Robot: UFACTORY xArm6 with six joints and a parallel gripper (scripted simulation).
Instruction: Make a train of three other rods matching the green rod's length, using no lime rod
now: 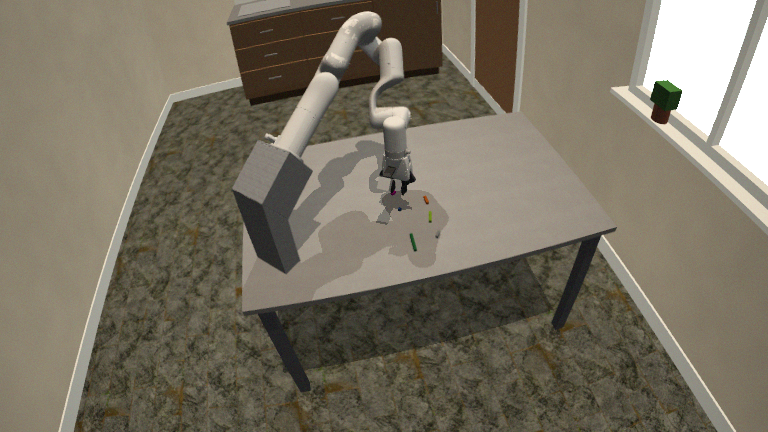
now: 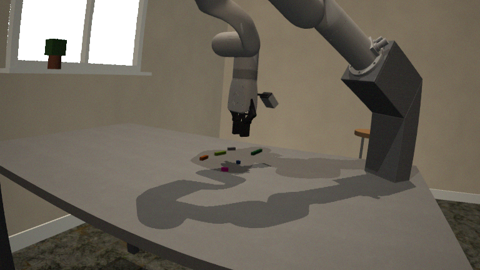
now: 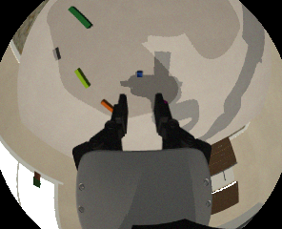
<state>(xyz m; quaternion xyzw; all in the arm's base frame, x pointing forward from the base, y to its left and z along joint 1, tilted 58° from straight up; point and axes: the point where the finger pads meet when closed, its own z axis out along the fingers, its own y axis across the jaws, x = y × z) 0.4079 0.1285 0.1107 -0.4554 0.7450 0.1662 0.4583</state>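
Right now my hand is 16 cm short of the grey rod, 11 cm to the left of it and 11 cm above it. The rest, counted from my hand: blue rod: 11 cm below; then orange rod: 9 cm ahead, 6 cm to the left, 11 cm below; then magenta rod: 4 cm behind, 9 cm to the left, 11 cm below.
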